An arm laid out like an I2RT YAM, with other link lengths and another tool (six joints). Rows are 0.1 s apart.
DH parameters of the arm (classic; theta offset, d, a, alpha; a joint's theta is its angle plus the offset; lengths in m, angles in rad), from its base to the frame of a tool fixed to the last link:
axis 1: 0 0.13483 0.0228 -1.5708
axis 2: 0 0 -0.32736 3.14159
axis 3: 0.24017 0 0.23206 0
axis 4: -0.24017 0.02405 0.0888 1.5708
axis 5: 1.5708 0.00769 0 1.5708
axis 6: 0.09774 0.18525 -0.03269 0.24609
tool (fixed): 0 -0.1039 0 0
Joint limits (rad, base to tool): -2.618..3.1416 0..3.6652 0..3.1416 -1.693..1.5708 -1.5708..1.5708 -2.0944..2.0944
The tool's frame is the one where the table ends.
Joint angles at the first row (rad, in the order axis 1, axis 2, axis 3, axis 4, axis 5, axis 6):
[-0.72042, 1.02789, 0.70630, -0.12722, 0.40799, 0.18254]
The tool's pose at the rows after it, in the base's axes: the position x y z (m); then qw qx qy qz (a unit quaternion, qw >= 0):
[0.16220, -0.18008, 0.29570, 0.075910, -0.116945, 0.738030, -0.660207]
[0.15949, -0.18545, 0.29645, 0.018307, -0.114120, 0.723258, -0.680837]
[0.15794, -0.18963, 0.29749, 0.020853, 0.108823, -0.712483, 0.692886]
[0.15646, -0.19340, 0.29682, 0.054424, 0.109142, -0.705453, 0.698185]
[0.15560, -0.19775, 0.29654, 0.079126, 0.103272, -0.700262, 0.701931]
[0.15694, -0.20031, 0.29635, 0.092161, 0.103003, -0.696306, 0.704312]
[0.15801, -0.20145, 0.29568, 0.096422, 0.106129, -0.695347, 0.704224]
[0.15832, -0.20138, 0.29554, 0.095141, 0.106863, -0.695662, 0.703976]
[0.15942, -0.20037, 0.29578, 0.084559, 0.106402, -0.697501, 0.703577]
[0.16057, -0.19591, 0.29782, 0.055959, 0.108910, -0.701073, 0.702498]
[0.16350, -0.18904, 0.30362, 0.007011, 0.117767, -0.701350, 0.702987]
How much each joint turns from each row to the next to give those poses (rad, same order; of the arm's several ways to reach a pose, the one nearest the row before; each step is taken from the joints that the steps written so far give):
[0.04958, 0.00955, 0.00000, 0.01643, 0.18386, -0.06753]
[0.03092, 0.01103, -0.00001, 0.02133, 0.14078, -0.04997]
[0.01795, 0.01184, 0.00000, 0.02136, 0.09501, -0.03241]
[0.00872, 0.01487, 0.00002, 0.01564, 0.06785, -0.03322]
[0.00077, 0.01603, -0.00003, 0.01912, 0.05074, -0.01755]
[0.00421, 0.01373, 0.00003, 0.01903, 0.02786, -0.01639]
[0.00076, 0.00765, 0.00000, 0.00841, 0.00496, -0.01030]
[-0.00001, 0.00038, -0.00001, 0.00001, -0.00306, 0.00038]
[-0.00034, -0.00345, -0.00001, -0.00308, -0.01828, 0.01147]
[-0.00004, -0.01983, 0.00003, -0.01334, -0.05191, 0.02019]
[-0.00151, -0.03167, -0.00001, -0.00002, -0.09231, 0.01069]

